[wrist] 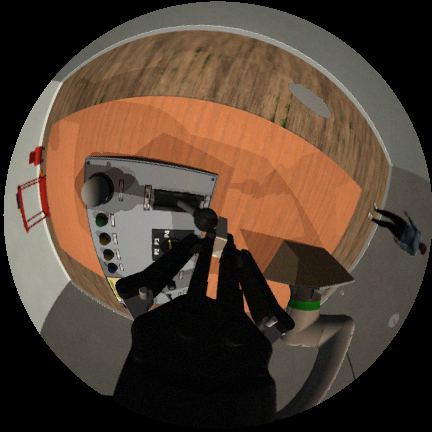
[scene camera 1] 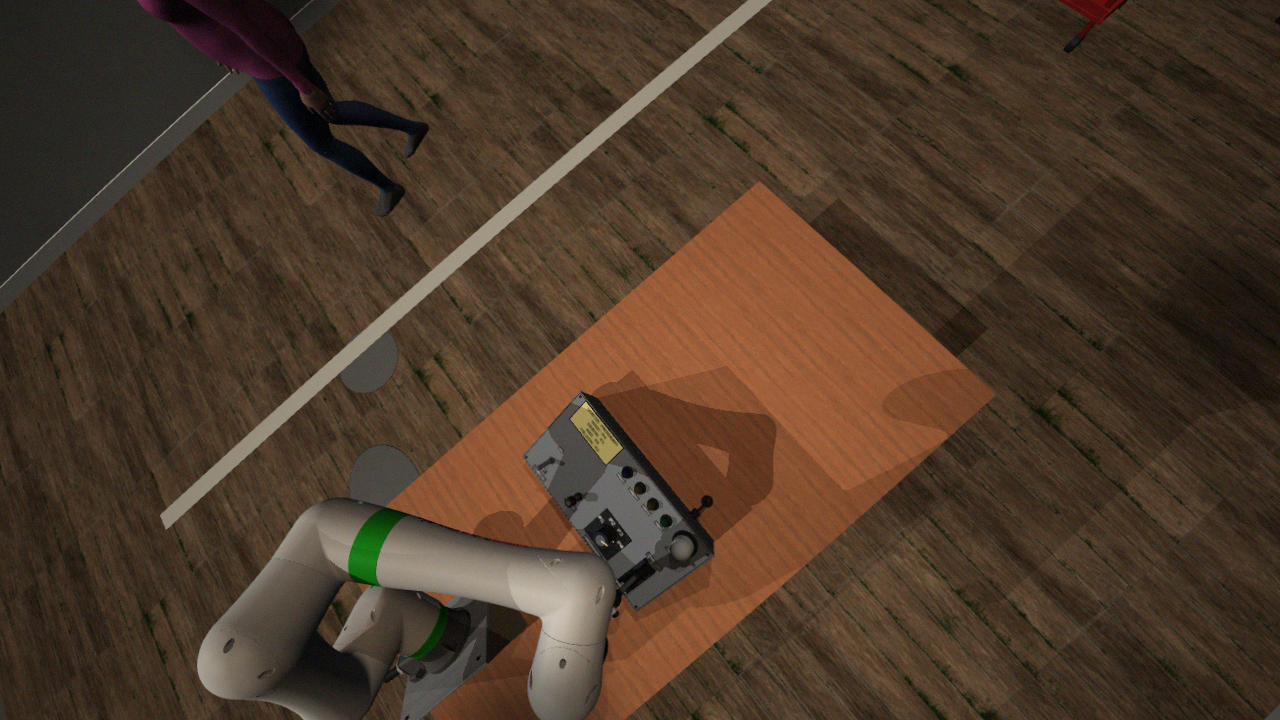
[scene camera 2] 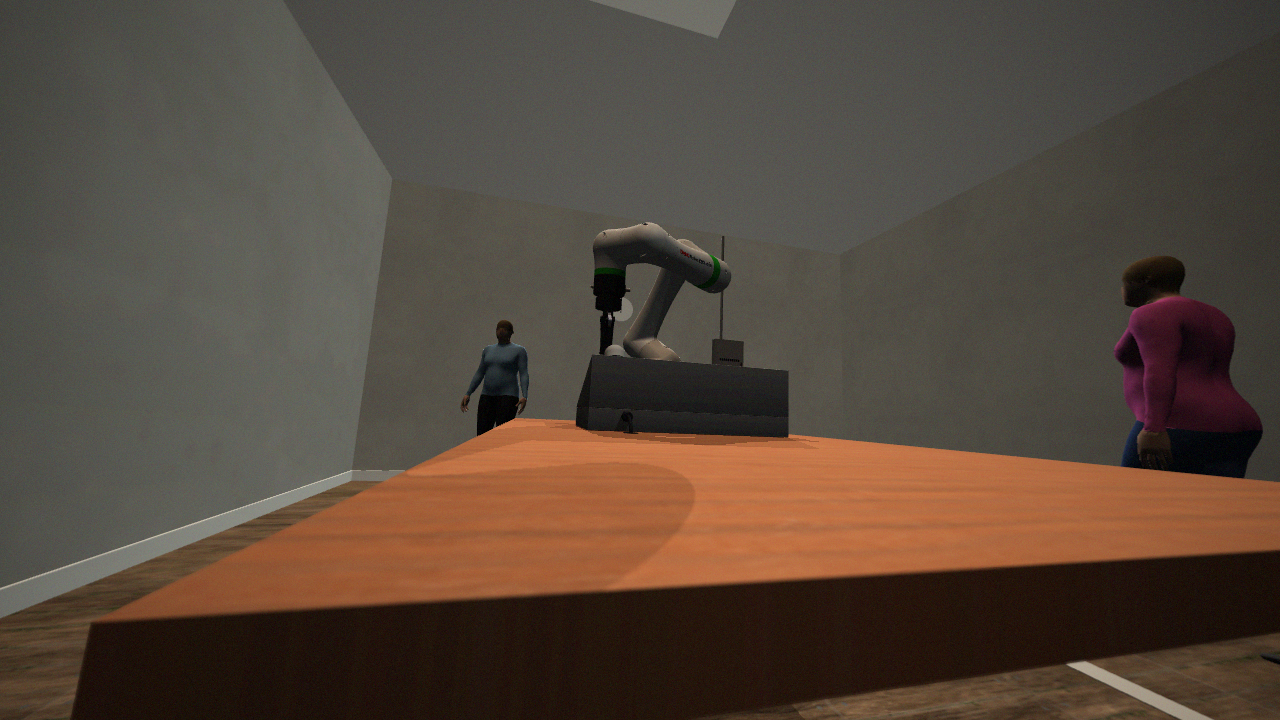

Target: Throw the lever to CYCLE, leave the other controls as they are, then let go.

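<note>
The grey control panel box (scene camera 1: 572, 465) (scene camera 2: 689, 389) (wrist: 132, 235) has a black slot with a ball-topped lever (wrist: 205, 219). In the wrist view the lever leans toward the slot end away from the label plate (wrist: 148, 197), whose text is too small to read surely. My gripper (scene camera 2: 606, 347) (wrist: 220, 224) is shut with nothing between its fingers. The fingertips are right beside the black ball, on its side away from that plate; whether they touch it is unclear. The arm hides the gripper in scene camera 1. A rotary selector (scene camera 1: 606, 537) (wrist: 171, 245) sits beside the slot.
The panel also bears a pale dome (scene camera 1: 682, 546) (wrist: 92, 192), several buttons such as a green one (scene camera 1: 665, 521) (wrist: 101, 220), and a small toggle (scene camera 1: 572, 499). A black-knobbed side lever (scene camera 1: 706, 501) sticks out. The box stands on the orange table (scene camera 1: 805, 295) (scene camera 2: 805, 501) (wrist: 300, 165). Two people stand beyond.
</note>
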